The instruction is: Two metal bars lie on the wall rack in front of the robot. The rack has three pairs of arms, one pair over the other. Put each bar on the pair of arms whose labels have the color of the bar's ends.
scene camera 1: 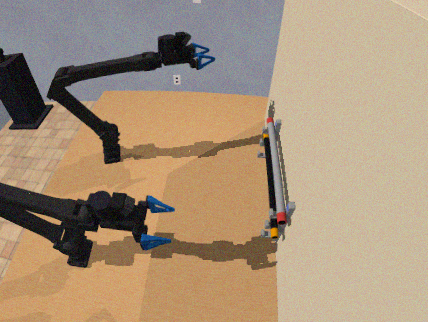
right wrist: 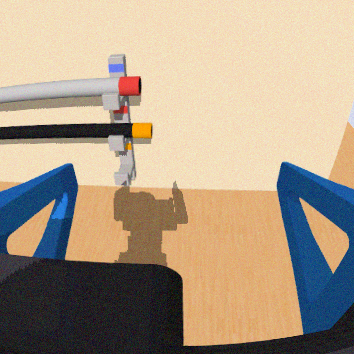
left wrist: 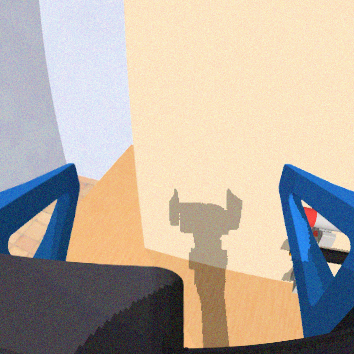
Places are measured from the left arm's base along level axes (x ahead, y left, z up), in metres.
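Where they show: left gripper, between the fingertips: (scene camera 1: 212, 54) (left wrist: 178, 174); right gripper, between the fingertips: (scene camera 1: 172, 224) (right wrist: 176, 173); left arm's base, origin of its link: (scene camera 1: 112, 154); right arm's base, origin of its link: (scene camera 1: 81, 253).
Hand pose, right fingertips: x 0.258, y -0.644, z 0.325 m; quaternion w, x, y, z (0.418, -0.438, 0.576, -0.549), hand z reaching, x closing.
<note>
Things, the pixels of their centre, and the offset from my right fingertips. "*": a spot on its surface instead. Level surfaces: height alone.
- grey bar with red ends, middle of its body: (right wrist: 5, 94) (scene camera 1: 275, 162) 0.084 m down, 0.411 m ahead, 0.208 m left
- wall rack, a spot on its surface: (right wrist: 117, 59) (scene camera 1: 288, 206) * 0.044 m down, 0.357 m ahead, 0.004 m right
- thinner black bar with orange ends, middle of its body: (right wrist: 19, 131) (scene camera 1: 270, 178) 0.161 m down, 0.401 m ahead, 0.198 m left
- wooden table top, height of its surface: 0.325 m down
A grey bar with red ends (scene camera 1: 276, 170) (left wrist: 325, 221) (right wrist: 65, 90) lies on the top pair of arms of the wall rack (scene camera 1: 291, 207) (right wrist: 117, 59); a blue label shows just above its arm. A thinner black bar with orange ends (scene camera 1: 269, 172) (left wrist: 336, 256) (right wrist: 65, 131) lies on the middle pair, below a red label. The lowest arm (right wrist: 122, 178), below an orange label, bears no bar in the right wrist view. My left gripper (scene camera 1: 211, 54) (left wrist: 178, 174) is open and empty, away from the rack. My right gripper (scene camera 1: 172, 225) (right wrist: 176, 173) is open and empty, short of the rack's near end.
The wooden table top (scene camera 1: 215, 195) (left wrist: 107, 225) (right wrist: 235, 260) runs up to the beige wall (scene camera 1: 350, 175) (left wrist: 225, 100) (right wrist: 240, 75). Both arms cast shadows on the table. A black box-like stand (scene camera 1: 22, 90) is at the upper left of the scene view.
</note>
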